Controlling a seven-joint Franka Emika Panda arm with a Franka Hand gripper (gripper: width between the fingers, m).
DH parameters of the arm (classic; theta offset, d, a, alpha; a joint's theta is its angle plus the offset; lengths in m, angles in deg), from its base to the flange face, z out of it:
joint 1: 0 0.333 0 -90
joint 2: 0 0 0 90
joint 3: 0 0.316 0.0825 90
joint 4: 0 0 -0.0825 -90
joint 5: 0 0.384 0 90
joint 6: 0 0 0.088 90
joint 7: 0 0.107 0 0
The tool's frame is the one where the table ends.
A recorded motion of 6 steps. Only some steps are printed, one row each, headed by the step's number.
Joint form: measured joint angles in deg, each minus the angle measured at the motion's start. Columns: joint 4, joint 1, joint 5, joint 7, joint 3, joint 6, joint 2.
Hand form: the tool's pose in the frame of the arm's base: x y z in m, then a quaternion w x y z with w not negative. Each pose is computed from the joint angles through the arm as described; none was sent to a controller.
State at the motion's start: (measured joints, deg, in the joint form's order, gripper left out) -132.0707 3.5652 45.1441 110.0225 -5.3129 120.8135 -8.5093
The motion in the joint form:
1: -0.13 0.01 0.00 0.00 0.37 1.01 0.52
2: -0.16 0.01 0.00 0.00 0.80 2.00 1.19
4: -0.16 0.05 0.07 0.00 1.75 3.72 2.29
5: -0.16 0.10 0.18 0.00 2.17 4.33 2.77
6: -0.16 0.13 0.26 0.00 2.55 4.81 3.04
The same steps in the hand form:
1: 0.4932 0.0193 0.4101 0.17392 -0.34684 0.87871 0.27807
2: 0.4953 0.0214 0.4050 0.17268 -0.34636 0.88044 0.27395
4: 0.4987 0.0274 0.3970 0.17111 -0.34741 0.88244 0.26706
5: 0.5000 0.0306 0.3934 0.16989 -0.34804 0.88292 0.26544
6: 0.5008 0.0334 0.3916 0.16966 -0.34914 0.88299 0.26389

